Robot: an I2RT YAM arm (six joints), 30 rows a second.
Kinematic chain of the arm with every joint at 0, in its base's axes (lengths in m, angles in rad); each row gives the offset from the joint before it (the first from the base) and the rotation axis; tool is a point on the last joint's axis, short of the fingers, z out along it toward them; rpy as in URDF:
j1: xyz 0 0 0.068 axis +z
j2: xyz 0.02 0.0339 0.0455 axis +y
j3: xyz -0.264 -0.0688 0 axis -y
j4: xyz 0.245 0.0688 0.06 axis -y
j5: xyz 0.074 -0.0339 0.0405 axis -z
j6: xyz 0.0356 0 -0.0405 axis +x
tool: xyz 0 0 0 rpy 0 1.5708 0
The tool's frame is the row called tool.
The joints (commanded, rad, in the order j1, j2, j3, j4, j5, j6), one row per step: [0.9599 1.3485 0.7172 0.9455 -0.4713 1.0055]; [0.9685 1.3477 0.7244 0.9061 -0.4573 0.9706]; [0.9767 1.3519 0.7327 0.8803 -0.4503 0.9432]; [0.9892 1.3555 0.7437 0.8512 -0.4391 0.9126]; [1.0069 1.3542 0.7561 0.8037 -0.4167 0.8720]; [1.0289 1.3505 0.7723 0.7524 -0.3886 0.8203]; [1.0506 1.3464 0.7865 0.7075 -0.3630 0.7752]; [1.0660 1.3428 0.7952 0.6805 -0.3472 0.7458]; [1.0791 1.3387 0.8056 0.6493 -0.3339 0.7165]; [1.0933 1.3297 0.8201 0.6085 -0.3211 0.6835]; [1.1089 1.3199 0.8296 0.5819 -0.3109 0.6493]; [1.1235 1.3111 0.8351 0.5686 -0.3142 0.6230]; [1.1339 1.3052 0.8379 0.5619 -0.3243 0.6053]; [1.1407 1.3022 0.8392 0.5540 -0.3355 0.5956]
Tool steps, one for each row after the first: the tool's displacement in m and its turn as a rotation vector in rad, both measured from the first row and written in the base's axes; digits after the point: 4 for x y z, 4 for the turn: [-0.0008 0.0025 -0.0013 -0.0276 -0.0121 -0.0140]; [-0.0015 0.0055 -0.0023 -0.0479 -0.0248 -0.0192]; [-0.0031 0.0092 -0.0025 -0.0682 -0.0401 -0.0245]; [-0.0061 0.0131 -0.0028 -0.0993 -0.0570 -0.0367]; [-0.0102 0.0174 -0.0015 -0.1304 -0.0862 -0.0519]; [-0.0147 0.0212 -0.0001 -0.1577 -0.1134 -0.0627]; [-0.0183 0.0235 0.0011 -0.1735 -0.1332 -0.0675]; [-0.0213 0.0254 0.0025 -0.1915 -0.1528 -0.0715]; [-0.0250 0.0268 0.0058 -0.2106 -0.1765 -0.0741]; [-0.0295 0.0277 0.0092 -0.2206 -0.2065 -0.0739]; [-0.0343 0.0283 0.0122 -0.2209 -0.2349 -0.0611]; [-0.0380 0.0286 0.0141 -0.2189 -0.2561 -0.0444]; [-0.0405 0.0290 0.0146 -0.2212 -0.2671 -0.0279]
